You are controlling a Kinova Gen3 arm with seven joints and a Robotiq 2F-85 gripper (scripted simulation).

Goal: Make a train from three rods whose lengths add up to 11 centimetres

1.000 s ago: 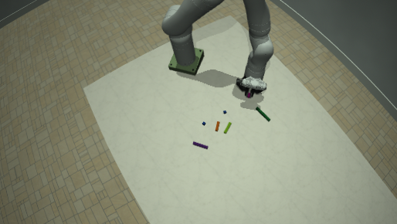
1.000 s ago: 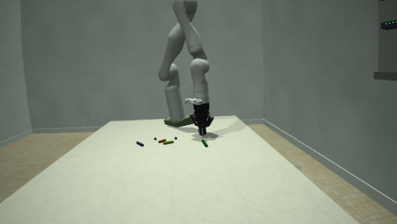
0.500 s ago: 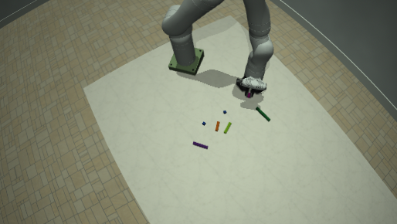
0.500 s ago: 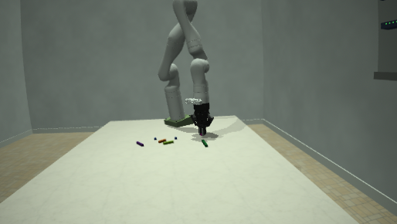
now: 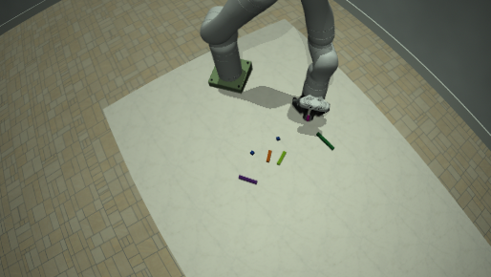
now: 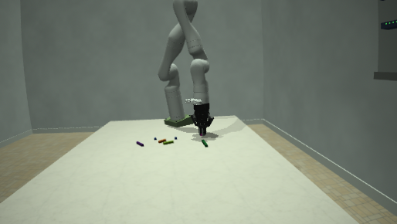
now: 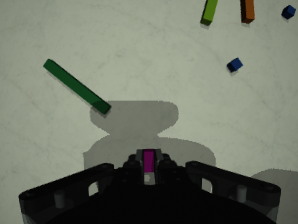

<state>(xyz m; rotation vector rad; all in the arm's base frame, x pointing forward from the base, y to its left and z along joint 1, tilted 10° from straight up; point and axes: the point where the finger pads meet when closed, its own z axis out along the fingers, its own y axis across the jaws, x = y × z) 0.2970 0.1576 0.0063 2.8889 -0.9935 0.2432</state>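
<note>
Right now the orange rod is 6 cm ahead of my hand, 19 cm to the right of it and 3 cm below it. Round my hand: lime rod 8 cm ahead, 16 cm to the right, 3 cm below; green rod 10 cm ahead, 1 cm to the left, 3 cm below; magenta rod 1 cm below.
</note>
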